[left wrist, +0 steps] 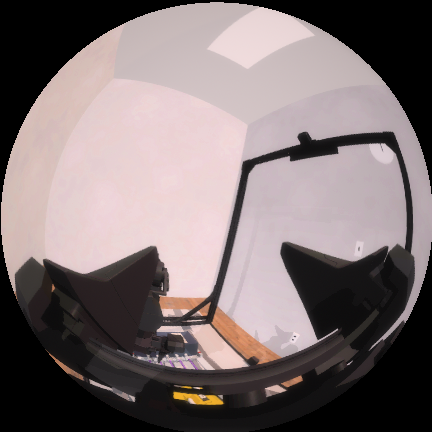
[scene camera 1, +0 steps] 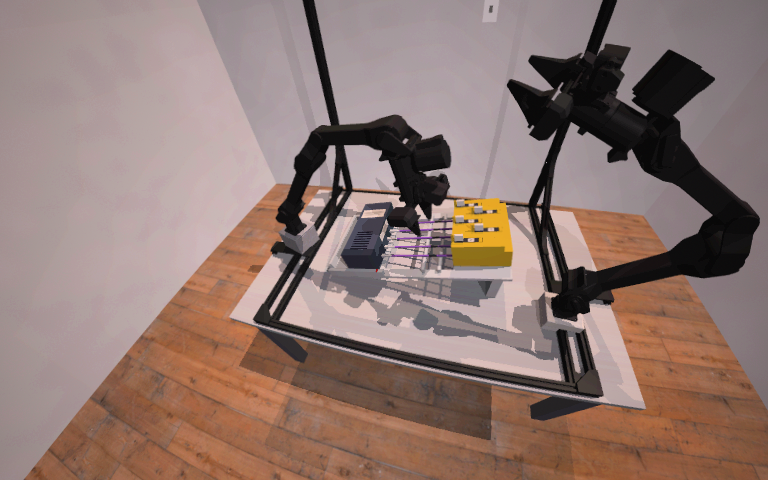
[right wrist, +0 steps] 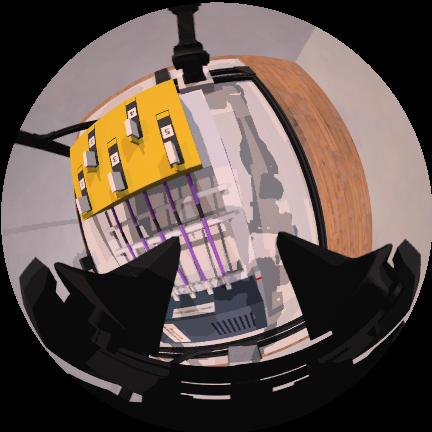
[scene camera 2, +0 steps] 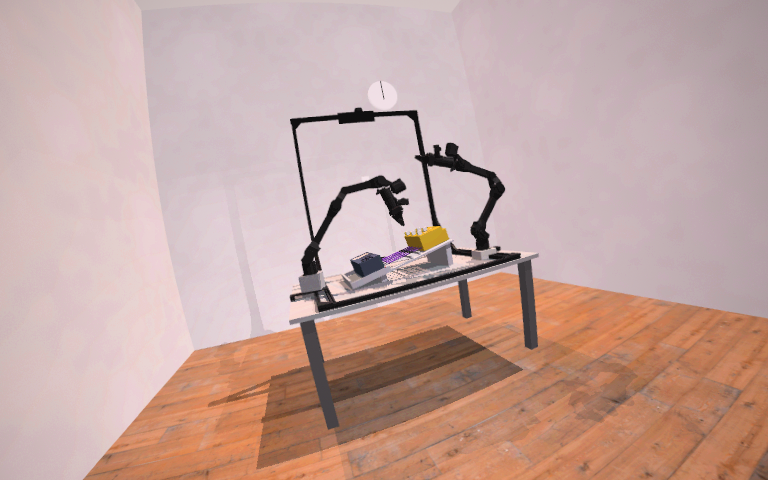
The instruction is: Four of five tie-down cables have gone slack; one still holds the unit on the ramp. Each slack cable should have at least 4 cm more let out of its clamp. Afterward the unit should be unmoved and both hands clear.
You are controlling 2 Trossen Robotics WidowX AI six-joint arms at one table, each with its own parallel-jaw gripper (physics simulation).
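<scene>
The dark blue unit (scene camera 1: pixel 368 240) (scene camera 2: pixel 367 264) (right wrist: pixel 245 298) sits low on the white ramp (scene camera 1: pixel 481 273). The yellow clamp block (scene camera 1: pixel 481 255) (scene camera 2: pixel 428 240) (right wrist: pixel 160 95) stands at the ramp's upper end, with five small white levers in numbered slots. In the right wrist view, each lever sits toward the unit's end of its slot. Purple cables (right wrist: pixel 212 245) with dark bands run between block and unit; which are slack I cannot tell. My right gripper (scene camera 1: pixel 424 225) (scene camera 2: pixel 402 223) (right wrist: pixel 229 240) is partly open, empty, above the cables. My left gripper (scene camera 1: pixel 520 69) (scene camera 2: pixel 417 157) (left wrist: pixel 220 251) is open, empty, raised high.
Thin pale cross-bars (right wrist: pixel 200 220) lie by the cables. A red mark (right wrist: pixel 258 278) shows beside the unit. Black rails (scene camera 1: pixel 430 362) border the table, and a tall black frame (scene camera 2: pixel 301 175) rises behind it. The left arm's base (scene camera 1: pixel 557 316) stands to the right of the ramp.
</scene>
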